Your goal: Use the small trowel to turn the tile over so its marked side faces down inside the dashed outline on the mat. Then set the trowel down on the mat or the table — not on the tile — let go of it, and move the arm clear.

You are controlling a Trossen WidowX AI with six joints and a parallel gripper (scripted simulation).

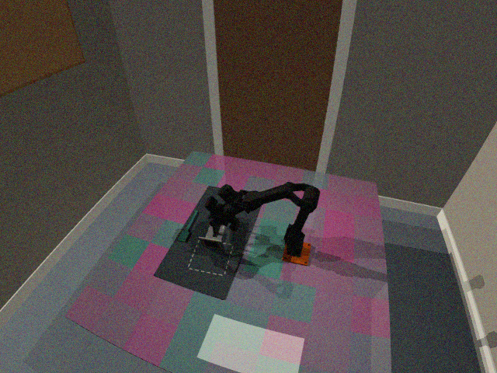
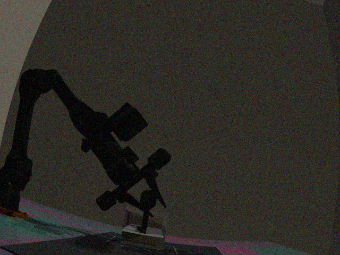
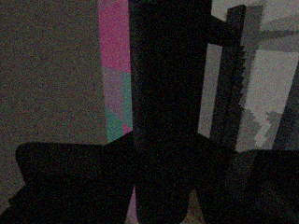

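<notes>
The dark mat is 10 mm to the right of my gripper tip and 120 mm below it. Also, from my gripper tip: teal trowel 140 mm ahead, 10 mm to the left, 100 mm below; tile 40 mm behind, 90 mm to the left, 50 mm below.
</notes>
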